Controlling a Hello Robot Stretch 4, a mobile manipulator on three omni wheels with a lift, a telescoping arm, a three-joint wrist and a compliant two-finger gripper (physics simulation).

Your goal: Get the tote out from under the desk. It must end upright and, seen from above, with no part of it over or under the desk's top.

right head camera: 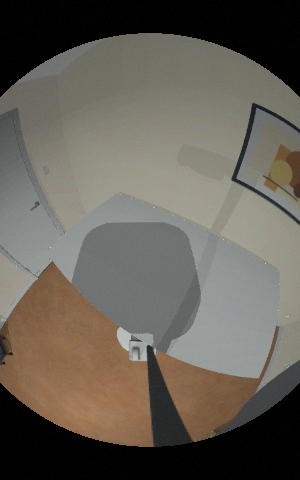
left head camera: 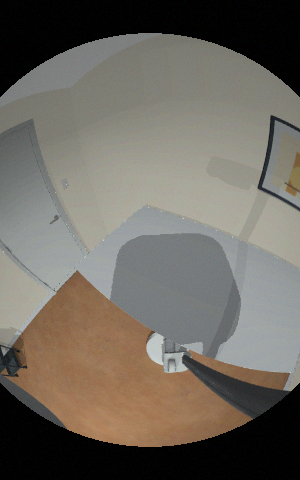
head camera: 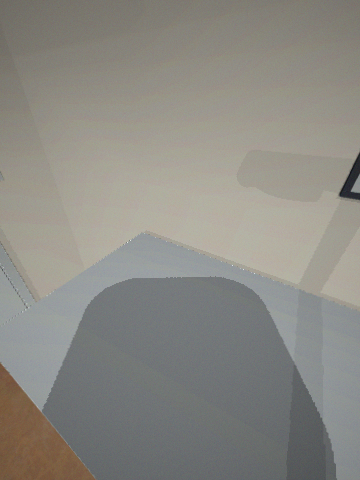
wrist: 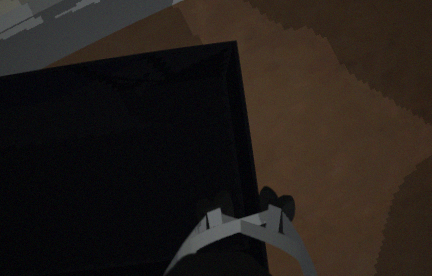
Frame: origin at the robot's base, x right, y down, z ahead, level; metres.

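Seen in the pictures: gripper, fingertip midpoint: (wrist: 245,204).
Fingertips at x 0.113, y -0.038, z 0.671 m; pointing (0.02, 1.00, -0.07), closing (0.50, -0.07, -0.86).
Note:
A point is followed by its place in that frame.
The tote (wrist: 125,165) {y 0.016, x 0.083, z 0.794 m} is black and fills the left of the wrist view, its open inside facing the camera. One corner points to the top middle, and its right wall runs down to my gripper (wrist: 246,202) {y -0.038, x 0.113, z 0.671 m}. The fingers are on either side of this wall, one inside and one outside; my gripper is shut on it. Whether the tote touches the floor is unclear. The desk (head camera: 45,345) {y -0.922, x -0.388, z 0.436 m} (left head camera: 270,310) {y -0.922, x 0.540, z 0.096 m} (right head camera: 240,315) {y -0.922, x 0.566, z 0.064 m} has a wide light-grey top, with a large shadow across it. The tote and my gripper do not show in the head views; the desk's top covers the area beyond its front edge.
White robot parts (left head camera: 174,361) {y -0.538, x 0.023, z -0.093 m} (right head camera: 141,348) {y -0.495, x 0.046, z -0.089 m} stand at the desk's front edge. A small dark wire-framed cart or rack (left head camera: 10,361) is at the far left. Walls meet behind the desk, with a door (left head camera: 25,205) {y -1.233, x -1.365, z 0.937 m} (right head camera: 20,185) {y -1.207, x -1.271, z 1.077 m} at left and a framed picture (left head camera: 265,155) {y -1.511, x 0.524, z 0.666 m} (right head camera: 243,145) {y -1.511, x 0.526, z 0.657 m} at right.

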